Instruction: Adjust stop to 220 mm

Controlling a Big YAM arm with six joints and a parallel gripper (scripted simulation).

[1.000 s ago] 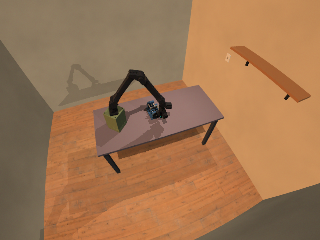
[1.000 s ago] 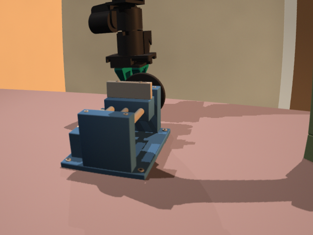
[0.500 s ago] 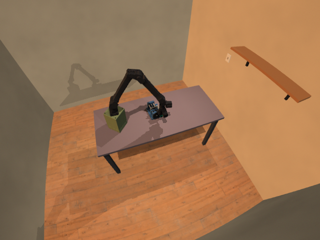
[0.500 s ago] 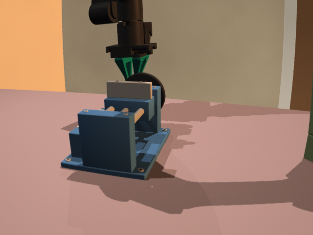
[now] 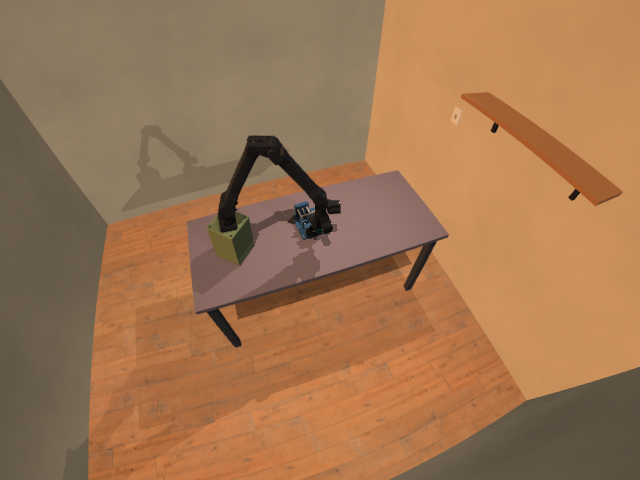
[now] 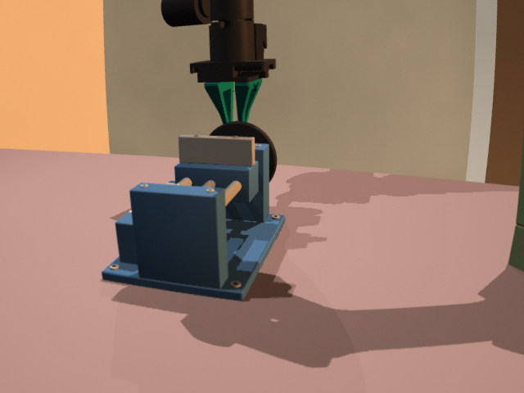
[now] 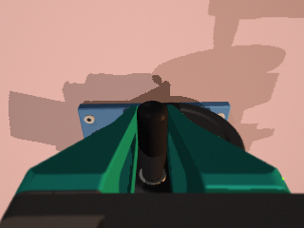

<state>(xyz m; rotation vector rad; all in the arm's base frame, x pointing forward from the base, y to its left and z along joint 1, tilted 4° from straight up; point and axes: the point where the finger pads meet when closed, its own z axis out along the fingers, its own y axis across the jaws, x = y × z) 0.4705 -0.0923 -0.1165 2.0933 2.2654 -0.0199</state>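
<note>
The grey stop plate lies 130 mm to the left of my hand, 20 mm below it and 20 mm behind it. The rest, counted from my hand: black crank handle: 10 mm to the left.
</note>
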